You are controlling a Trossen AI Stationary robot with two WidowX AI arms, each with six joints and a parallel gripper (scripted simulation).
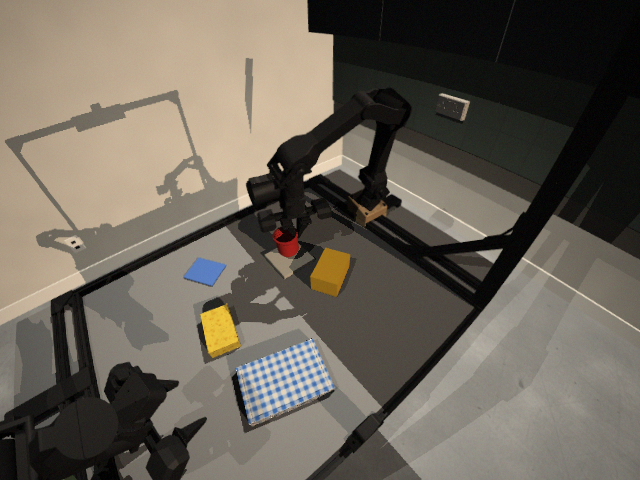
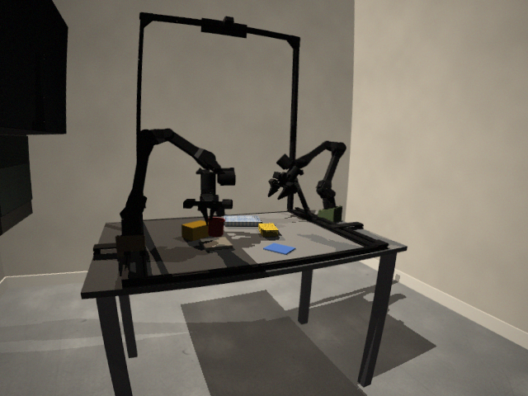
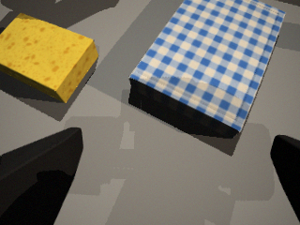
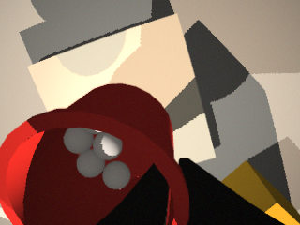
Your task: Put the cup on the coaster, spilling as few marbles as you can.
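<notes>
The beige square coaster is 11 cm below my right hand, 2 cm to the left of it and 1 cm ahead of it. Round my right hand: blue-checked box 28 cm to the left, 22 cm behind, 10 cm below; orange block 12 cm behind, 9 cm below; blue coaster 22 cm to the left, 17 cm ahead, 11 cm below.
</notes>
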